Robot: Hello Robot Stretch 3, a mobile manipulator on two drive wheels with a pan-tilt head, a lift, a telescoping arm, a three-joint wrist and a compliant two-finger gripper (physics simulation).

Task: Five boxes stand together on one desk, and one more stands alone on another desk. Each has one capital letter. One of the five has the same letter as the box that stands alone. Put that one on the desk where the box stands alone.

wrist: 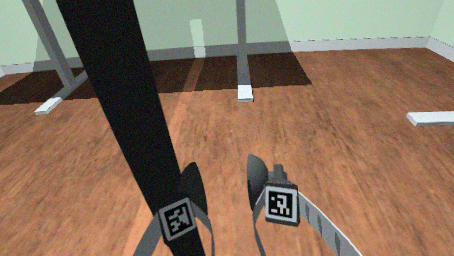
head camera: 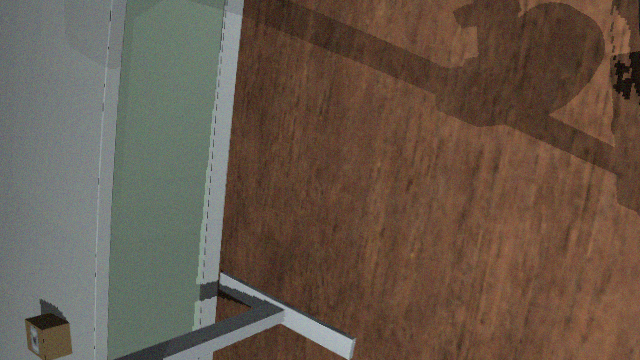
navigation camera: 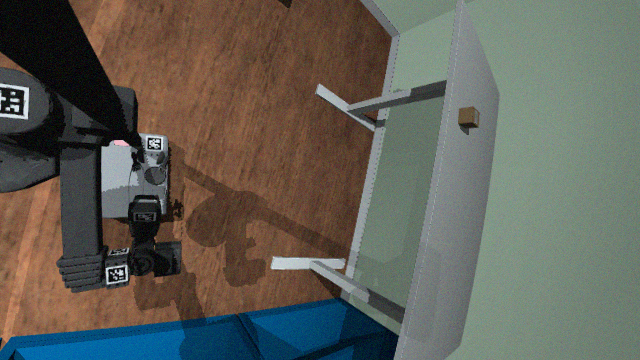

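Observation:
A small brown box stands alone on a light grey desk. In the head camera view it is at the lower left, and one side face carries a pale label with a dark mark too small to read. In the navigation camera view it is near the upper end of the desk top. The group of five boxes does not show in these views. My gripper is open and empty over the wooden floor, well away from the desk.
A desk foot reaches out over the floor. A blue compartmented unit runs along the bottom of the navigation camera view. In the wrist view, desk legs stand by the wall, and a black bar crosses at the left.

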